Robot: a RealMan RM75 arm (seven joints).
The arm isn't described. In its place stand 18 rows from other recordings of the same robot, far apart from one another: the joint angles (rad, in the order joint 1, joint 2, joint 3, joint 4, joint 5, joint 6, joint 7), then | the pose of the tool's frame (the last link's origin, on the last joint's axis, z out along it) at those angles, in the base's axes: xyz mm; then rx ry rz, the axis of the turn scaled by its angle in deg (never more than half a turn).
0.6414, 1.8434, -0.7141, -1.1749, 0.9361, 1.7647, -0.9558 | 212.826 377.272 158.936 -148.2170 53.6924 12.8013
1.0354, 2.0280, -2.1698, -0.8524, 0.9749, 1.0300, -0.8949 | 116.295 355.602 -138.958 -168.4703 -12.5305 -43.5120
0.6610, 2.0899, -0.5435, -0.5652, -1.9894, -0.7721, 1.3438 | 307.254 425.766 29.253 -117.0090 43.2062 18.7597
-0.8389, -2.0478, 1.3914, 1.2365, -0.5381, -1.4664, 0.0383 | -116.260 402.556 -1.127 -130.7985 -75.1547 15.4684
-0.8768, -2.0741, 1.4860, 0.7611, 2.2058, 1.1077, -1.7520 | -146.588 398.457 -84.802 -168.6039 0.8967 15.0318
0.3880, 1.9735, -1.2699, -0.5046, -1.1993, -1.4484, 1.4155 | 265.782 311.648 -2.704 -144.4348 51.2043 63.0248
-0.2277, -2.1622, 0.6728, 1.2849, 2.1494, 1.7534, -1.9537 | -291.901 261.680 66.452 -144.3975 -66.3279 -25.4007
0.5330, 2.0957, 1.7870, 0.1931, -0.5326, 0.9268, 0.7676 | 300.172 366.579 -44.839 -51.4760 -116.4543 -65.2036
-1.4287, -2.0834, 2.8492, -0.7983, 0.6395, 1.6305, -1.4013 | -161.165 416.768 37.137 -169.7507 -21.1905 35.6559
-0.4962, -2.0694, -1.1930, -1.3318, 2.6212, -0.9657, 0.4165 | -160.556 336.278 -94.776 -148.1406 -29.0230 19.3411
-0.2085, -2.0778, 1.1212, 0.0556, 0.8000, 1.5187, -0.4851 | -348.751 222.827 -25.167 -108.7544 -33.8817 -51.8163
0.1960, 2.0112, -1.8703, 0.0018, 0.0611, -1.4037, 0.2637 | 394.177 218.525 1.303 -104.7389 28.6981 32.2652
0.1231, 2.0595, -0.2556, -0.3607, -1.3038, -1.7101, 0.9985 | 378.847 207.023 99.735 -86.4509 35.7408 66.7091
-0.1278, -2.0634, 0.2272, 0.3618, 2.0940, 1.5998, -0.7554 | -387.936 173.597 -3.592 -130.3460 -40.0785 -38.6587
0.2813, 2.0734, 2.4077, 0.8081, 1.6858, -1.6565, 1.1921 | 271.255 296.111 73.879 -131.1151 17.8446 61.8727
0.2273, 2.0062, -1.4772, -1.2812, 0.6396, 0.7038, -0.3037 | 293.164 364.507 37.739 -108.1660 66.6345 5.6047
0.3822, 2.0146, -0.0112, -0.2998, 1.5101, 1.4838, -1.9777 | 363.397 301.083 88.584 -90.8635 49.1873 68.6134
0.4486, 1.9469, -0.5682, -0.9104, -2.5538, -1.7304, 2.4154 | 349.615 286.935 89.489 -122.4767 112.1475 3.0323
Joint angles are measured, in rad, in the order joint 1, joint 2, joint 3, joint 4, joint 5, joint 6, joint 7. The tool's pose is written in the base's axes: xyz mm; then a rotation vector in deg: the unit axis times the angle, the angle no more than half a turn. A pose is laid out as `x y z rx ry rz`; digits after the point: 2 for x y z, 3 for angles.
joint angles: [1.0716 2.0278 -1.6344 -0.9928 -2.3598 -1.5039 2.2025]
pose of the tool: 68.43 379.41 -61.07 -172.050 -0.757 -41.549
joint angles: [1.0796 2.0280 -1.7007 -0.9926 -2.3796 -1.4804 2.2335]
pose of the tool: 70.36 377.72 -67.87 -169.907 -2.827 -45.683
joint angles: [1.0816 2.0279 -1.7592 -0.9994 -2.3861 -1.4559 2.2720]
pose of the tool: 71.18 375.17 -74.22 -168.265 -3.765 -47.886
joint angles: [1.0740 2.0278 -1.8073 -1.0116 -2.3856 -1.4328 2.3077]
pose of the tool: 73.09 371.76 -79.82 -167.251 -3.885 -48.777
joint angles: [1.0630 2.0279 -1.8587 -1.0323 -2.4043 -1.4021 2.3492]
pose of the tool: 75.26 369.66 -84.91 -165.143 -4.708 -49.723
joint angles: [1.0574 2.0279 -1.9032 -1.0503 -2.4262 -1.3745 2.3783]
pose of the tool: 75.83 368.45 -89.10 -163.130 -6.588 -50.528
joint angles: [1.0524 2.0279 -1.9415 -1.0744 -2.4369 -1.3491 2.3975]
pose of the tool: 73.35 365.90 -93.43 -161.988 -9.101 -50.191
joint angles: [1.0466 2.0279 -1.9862 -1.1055 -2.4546 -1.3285 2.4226]
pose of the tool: 70.84 361.90 -97.92 -160.615 -11.992 -50.293
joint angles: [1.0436 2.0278 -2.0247 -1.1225 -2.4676 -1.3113 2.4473]
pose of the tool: 70.41 358.60 -102.02 -159.549 -13.697 -50.655
